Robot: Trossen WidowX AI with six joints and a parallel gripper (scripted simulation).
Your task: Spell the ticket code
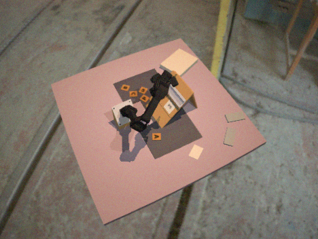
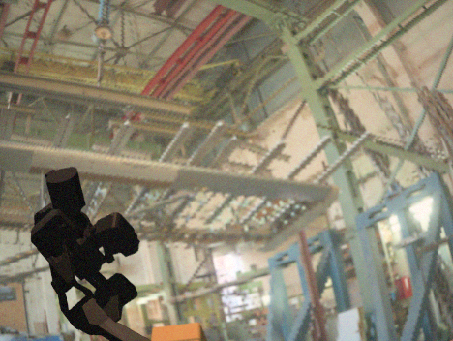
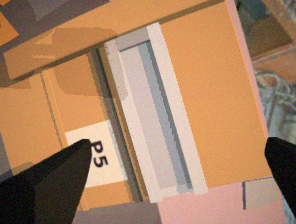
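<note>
Now: the orange tile 31 cm below my gripper tip, 22 cm to the left of it and 5 cm behind it. Also, from my gripper tip: white ticket: 20 cm below, 2 cm to the right, 2 cm ahead; then cream slab: 41 cm ahead, 38 cm to the left, 30 cm below.
</note>
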